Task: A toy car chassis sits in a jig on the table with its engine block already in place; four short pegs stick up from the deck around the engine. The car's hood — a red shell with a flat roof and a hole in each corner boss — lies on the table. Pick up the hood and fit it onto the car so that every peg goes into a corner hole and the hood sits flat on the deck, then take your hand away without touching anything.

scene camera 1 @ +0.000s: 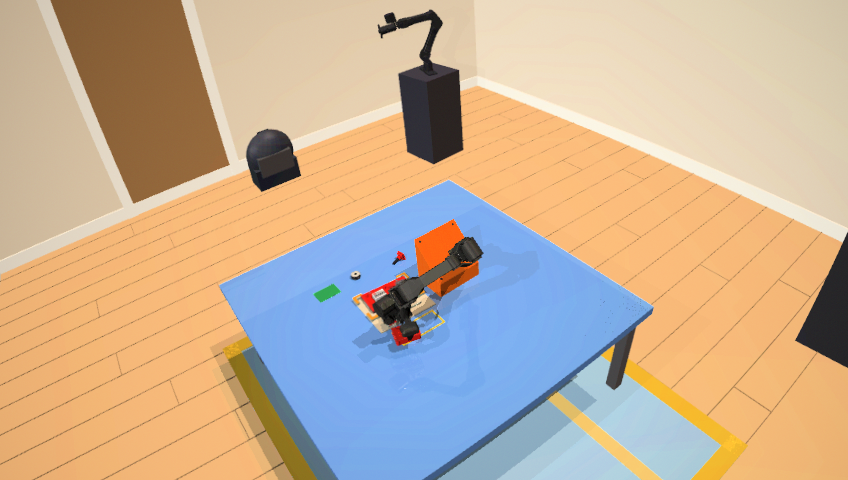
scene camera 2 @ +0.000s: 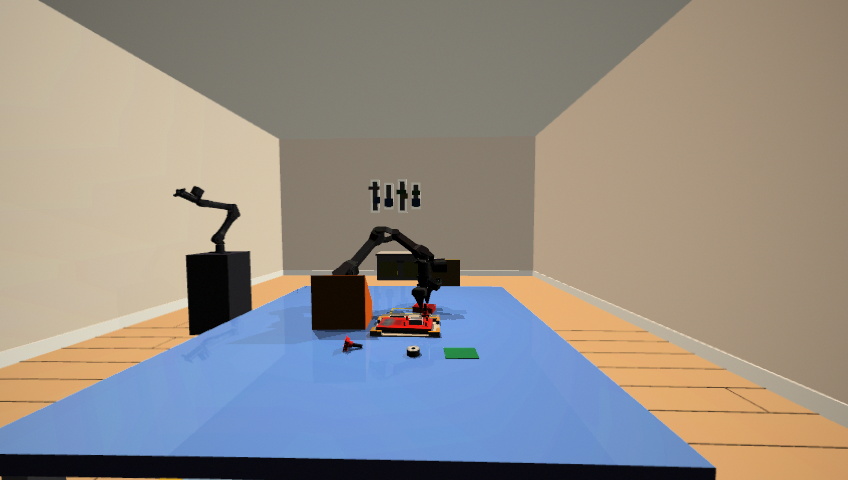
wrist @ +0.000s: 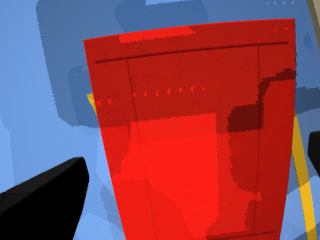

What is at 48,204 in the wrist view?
My gripper.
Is my gripper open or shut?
Open.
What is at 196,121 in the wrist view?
A red hood.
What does my gripper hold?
Nothing.
